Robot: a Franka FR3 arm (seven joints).
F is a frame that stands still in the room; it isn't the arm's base.
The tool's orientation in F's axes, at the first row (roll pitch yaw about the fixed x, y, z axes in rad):
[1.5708, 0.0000, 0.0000]
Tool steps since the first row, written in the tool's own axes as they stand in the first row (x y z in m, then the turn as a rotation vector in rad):
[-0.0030, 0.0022, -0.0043, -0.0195, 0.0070, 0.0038]
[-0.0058, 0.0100, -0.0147, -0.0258, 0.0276, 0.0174]
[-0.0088, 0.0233, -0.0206, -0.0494, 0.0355, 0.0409]
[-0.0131, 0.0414, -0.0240, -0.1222, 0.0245, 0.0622]
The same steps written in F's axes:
[-0.0030, 0.0043, 0.0022, -0.0195, -0.0038, 0.0070]
[-0.0058, 0.0147, 0.0100, -0.0258, -0.0174, 0.0276]
[-0.0088, 0.0206, 0.0233, -0.0494, -0.0409, 0.0355]
[-0.0131, 0.0240, 0.0414, -0.1222, -0.0622, 0.0245]

